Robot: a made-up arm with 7 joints. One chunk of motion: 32 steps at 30 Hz.
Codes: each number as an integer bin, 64 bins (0 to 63) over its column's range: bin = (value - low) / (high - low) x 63, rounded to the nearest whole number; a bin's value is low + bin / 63 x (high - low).
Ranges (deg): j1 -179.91..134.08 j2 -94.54..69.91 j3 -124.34..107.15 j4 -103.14..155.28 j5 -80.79..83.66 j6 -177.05..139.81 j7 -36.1..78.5
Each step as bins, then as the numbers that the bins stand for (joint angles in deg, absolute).
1 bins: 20 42 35 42 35 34 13
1 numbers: -80.23 15.09 4.27 69.14 10.57 -6.05 -12.45
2 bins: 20 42 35 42 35 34 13
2 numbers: -80.23 15.09 4.27 69.14 10.57 -6.05 -12.45
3 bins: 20 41 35 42 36 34 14
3 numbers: -80.23 12.48 4.27 69.14 13.18 -6.05 -10.63
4 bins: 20 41 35 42 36 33 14
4 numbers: -80.23 12.48 4.27 69.14 13.18 -11.08 -10.63
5 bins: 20 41 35 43 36 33 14
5 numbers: -80.23 12.48 4.27 73.24 13.18 -11.08 -10.63
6 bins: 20 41 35 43 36 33 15
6 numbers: -80.23 12.48 4.27 73.24 13.18 -11.08 -8.81
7 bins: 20 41 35 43 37 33 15
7 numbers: -80.23 12.48 4.27 73.24 15.79 -11.08 -8.81
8 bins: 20 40 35 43 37 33 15
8 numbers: -80.23 9.87 4.27 73.24 15.79 -11.08 -8.81
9 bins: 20 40 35 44 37 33 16
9 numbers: -80.23 9.87 4.27 77.34 15.79 -11.08 -7.00
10 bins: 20 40 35 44 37 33 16
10 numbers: -80.23 9.87 4.27 77.34 15.79 -11.08 -7.00
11 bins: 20 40 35 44 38 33 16
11 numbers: -80.23 9.87 4.27 77.34 18.40 -11.08 -7.00
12 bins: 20 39 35 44 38 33 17
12 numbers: -80.23 7.26 4.27 77.34 18.40 -11.08 -5.18
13 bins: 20 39 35 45 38 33 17
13 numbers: -80.23 7.26 4.27 81.45 18.40 -11.08 -5.18
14 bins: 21 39 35 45 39 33 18
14 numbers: -75.25 7.26 4.27 81.45 21.01 -11.08 -3.36
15 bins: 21 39 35 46 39 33 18
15 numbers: -75.25 7.26 4.27 85.55 21.01 -11.08 -3.36
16 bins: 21 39 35 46 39 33 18
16 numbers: -75.25 7.26 4.27 85.55 21.01 -11.08 -3.36
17 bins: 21 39 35 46 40 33 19
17 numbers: -75.25 7.26 4.27 85.55 23.62 -11.08 -1.54
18 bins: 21 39 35 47 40 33 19
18 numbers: -75.25 7.26 4.27 89.65 23.62 -11.08 -1.54
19 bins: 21 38 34 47 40 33 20
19 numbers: -75.25 4.65 0.59 89.65 23.62 -11.08 0.28
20 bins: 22 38 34 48 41 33 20
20 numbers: -70.26 4.65 0.59 93.75 26.23 -11.08 0.28
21 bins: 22 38 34 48 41 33 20
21 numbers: -70.26 4.65 0.59 93.75 26.23 -11.08 0.28
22 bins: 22 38 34 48 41 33 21
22 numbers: -70.26 4.65 0.59 93.75 26.23 -11.08 2.10
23 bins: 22 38 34 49 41 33 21
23 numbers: -70.26 4.65 0.59 97.85 26.23 -11.08 2.10
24 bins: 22 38 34 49 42 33 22
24 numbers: -70.26 4.65 0.59 97.85 28.84 -11.08 3.92
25 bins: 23 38 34 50 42 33 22
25 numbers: -65.28 4.65 0.59 101.96 28.84 -11.08 3.92
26 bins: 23 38 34 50 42 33 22
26 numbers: -65.28 4.65 0.59 101.96 28.84 -11.08 3.92
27 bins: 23 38 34 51 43 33 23
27 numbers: -65.28 4.65 0.59 106.06 31.45 -11.08 5.74
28 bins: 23 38 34 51 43 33 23
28 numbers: -65.28 4.65 0.59 106.06 31.45 -11.08 5.74
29 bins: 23 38 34 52 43 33 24
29 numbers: -65.28 4.65 0.59 110.16 31.45 -11.08 7.56
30 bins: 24 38 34 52 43 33 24
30 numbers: -60.29 4.65 0.59 110.16 31.45 -11.08 7.56
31 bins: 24 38 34 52 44 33 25
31 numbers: -60.29 4.65 0.59 110.16 34.06 -11.08 9.38
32 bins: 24 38 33 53 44 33 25
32 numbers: -60.29 4.65 -3.08 114.26 34.06 -11.08 9.38
